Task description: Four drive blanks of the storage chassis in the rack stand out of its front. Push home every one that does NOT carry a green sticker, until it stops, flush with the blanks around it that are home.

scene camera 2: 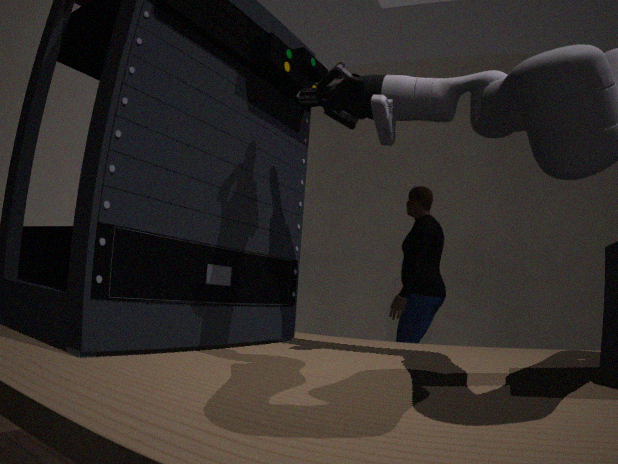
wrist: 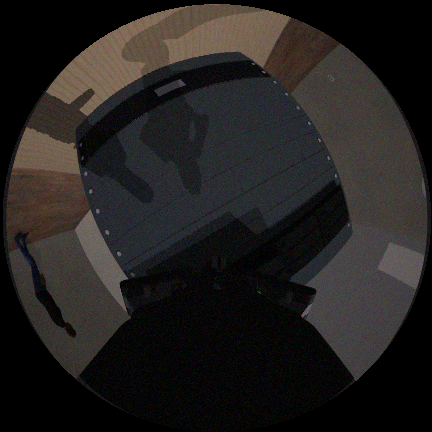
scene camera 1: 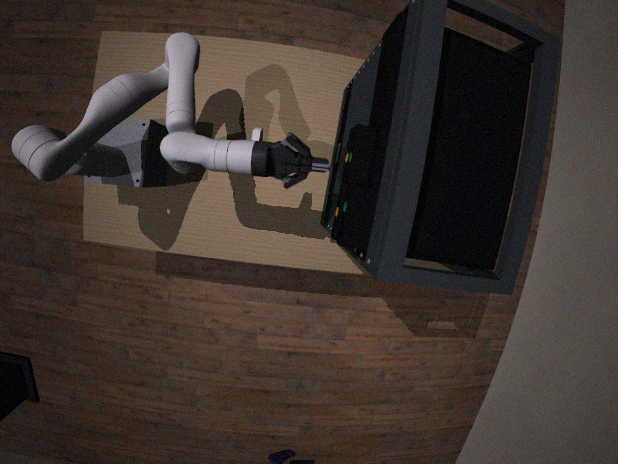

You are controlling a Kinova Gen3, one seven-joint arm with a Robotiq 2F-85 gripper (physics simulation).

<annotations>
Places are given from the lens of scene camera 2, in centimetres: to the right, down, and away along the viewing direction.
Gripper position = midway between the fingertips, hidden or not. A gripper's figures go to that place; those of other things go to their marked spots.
my gripper (scene camera 2: 299,96): -2, -23, 77
rack (scene camera 2: 187,231): -17, 0, 63
</annotations>
